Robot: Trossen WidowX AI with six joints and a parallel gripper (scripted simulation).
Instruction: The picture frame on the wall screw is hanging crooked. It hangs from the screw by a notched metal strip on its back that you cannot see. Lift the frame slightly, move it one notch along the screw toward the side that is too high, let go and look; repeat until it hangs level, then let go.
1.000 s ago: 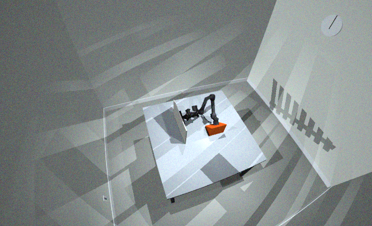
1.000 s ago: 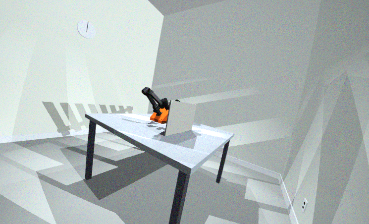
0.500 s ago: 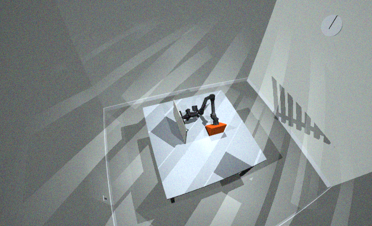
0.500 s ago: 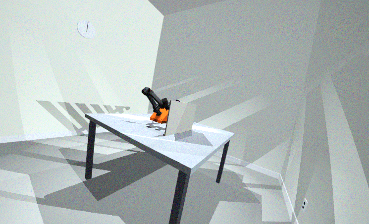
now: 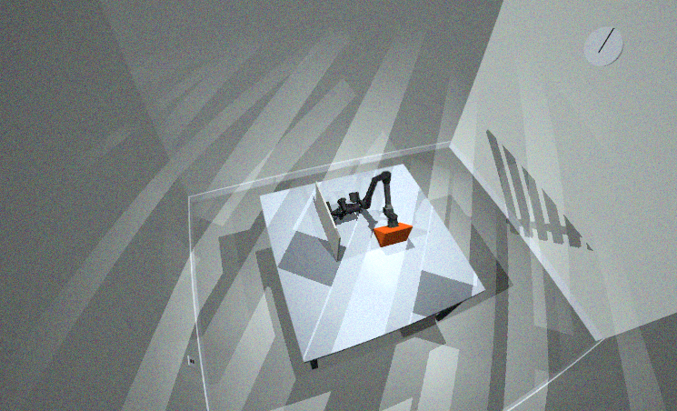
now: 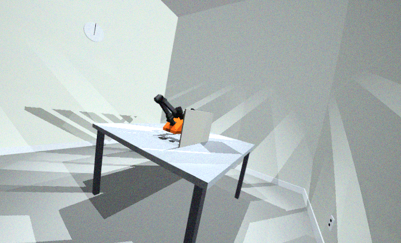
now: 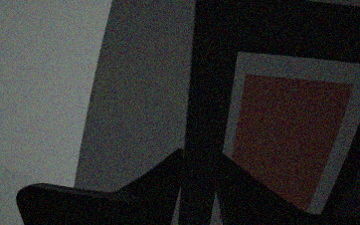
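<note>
Now: the picture frame 1 cm to the right of my gripper tip and 5 cm below it. Round my gripper tip: wall panel 2 cm ahead, 1 cm to the left, 6 cm below.
</note>
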